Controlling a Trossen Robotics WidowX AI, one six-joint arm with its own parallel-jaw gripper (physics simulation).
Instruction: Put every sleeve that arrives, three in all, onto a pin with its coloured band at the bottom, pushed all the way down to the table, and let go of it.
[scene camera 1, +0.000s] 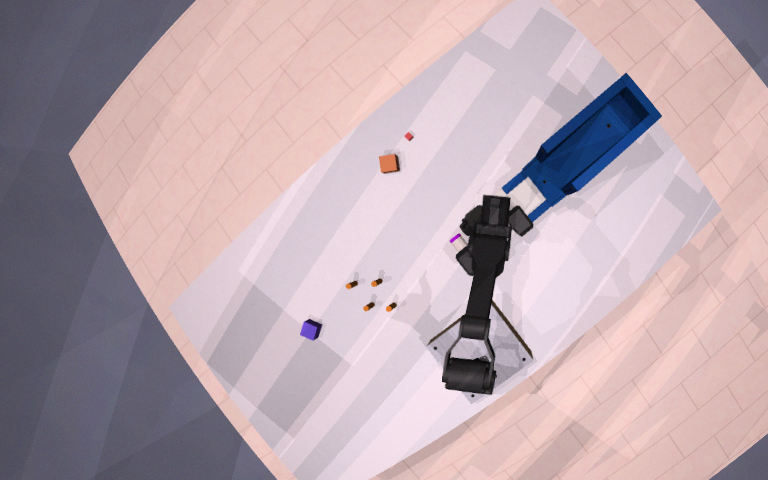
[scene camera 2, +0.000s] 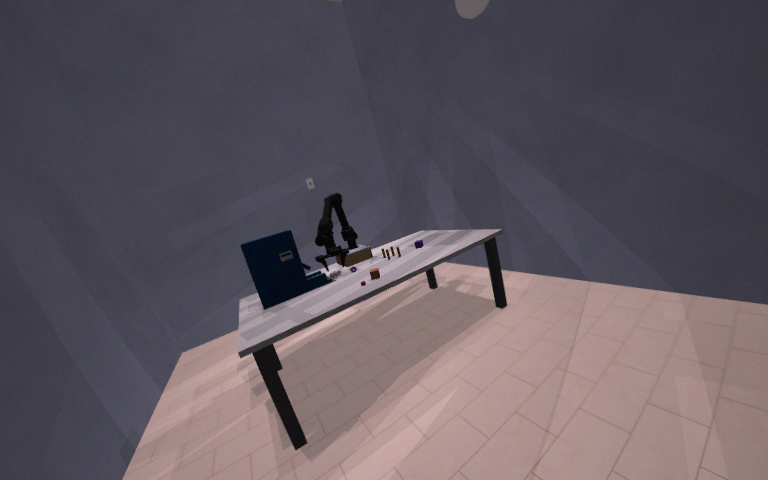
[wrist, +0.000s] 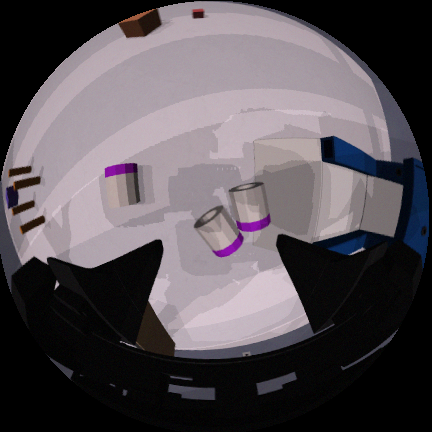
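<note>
Three pale sleeves with purple bands lie on their sides. One sleeve (wrist: 122, 192) (scene camera 1: 459, 244) (scene camera 2: 353, 269) lies apart, its band at the top in the wrist view. A second sleeve (wrist: 250, 205) lies beside the pale ramp, and a third sleeve (wrist: 216, 230) lies close against it; both have bands toward the bottom of the wrist view. The arm hides these two in scene camera 1. Four upright orange-brown pins, including one pin (scene camera 1: 351, 284) (wrist: 32, 224) and another pin (scene camera 1: 391, 306), carry no sleeves. My gripper (wrist: 220, 243) (scene camera 2: 334, 266) is open and empty above the two close sleeves.
A blue chute (scene camera 1: 589, 144) (scene camera 2: 274, 268) with a pale ramp (scene camera 1: 527, 195) (wrist: 287, 170) stands beside the gripper. An orange cube (scene camera 1: 389, 163) (wrist: 141, 23), a small red cube (scene camera 1: 408, 136) (wrist: 198, 13) and a purple cube (scene camera 1: 310, 329) (scene camera 2: 419, 243) stand on the table.
</note>
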